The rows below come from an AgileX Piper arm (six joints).
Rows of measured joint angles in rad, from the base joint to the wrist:
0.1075 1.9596 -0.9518 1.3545 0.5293 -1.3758
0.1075 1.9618 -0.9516 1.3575 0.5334 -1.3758
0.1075 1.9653 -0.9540 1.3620 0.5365 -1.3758
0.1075 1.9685 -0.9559 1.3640 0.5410 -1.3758
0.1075 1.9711 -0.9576 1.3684 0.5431 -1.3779
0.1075 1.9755 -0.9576 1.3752 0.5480 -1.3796
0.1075 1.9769 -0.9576 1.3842 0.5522 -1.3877
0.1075 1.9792 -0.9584 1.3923 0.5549 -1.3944
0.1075 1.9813 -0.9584 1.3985 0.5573 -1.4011
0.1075 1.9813 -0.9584 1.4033 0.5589 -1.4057
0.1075 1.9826 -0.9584 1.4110 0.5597 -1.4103
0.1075 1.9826 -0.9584 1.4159 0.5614 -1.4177
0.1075 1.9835 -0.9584 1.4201 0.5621 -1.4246
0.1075 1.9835 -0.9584 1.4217 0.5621 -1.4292
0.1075 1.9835 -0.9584 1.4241 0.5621 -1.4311
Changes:
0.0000 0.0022 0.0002 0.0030 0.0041 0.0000
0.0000 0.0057 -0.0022 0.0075 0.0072 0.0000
0.0000 0.0089 -0.0041 0.0095 0.0117 0.0000
0.0000 0.0115 -0.0058 0.0139 0.0138 -0.0021
0.0000 0.0159 -0.0058 0.0207 0.0187 -0.0038
0.0000 0.0173 -0.0058 0.0297 0.0229 -0.0119
0.0000 0.0196 -0.0066 0.0378 0.0256 -0.0186
0.0000 0.0217 -0.0066 0.0440 0.0280 -0.0253
0.0000 0.0217 -0.0066 0.0488 0.0296 -0.0299
0.0000 0.0230 -0.0066 0.0565 0.0304 -0.0345
0.0000 0.0230 -0.0066 0.0614 0.0321 -0.0419
0.0000 0.0239 -0.0066 0.0656 0.0328 -0.0488
0.0000 0.0239 -0.0066 0.0672 0.0328 -0.0534
0.0000 0.0239 -0.0066 0.0696 0.0328 -0.0553

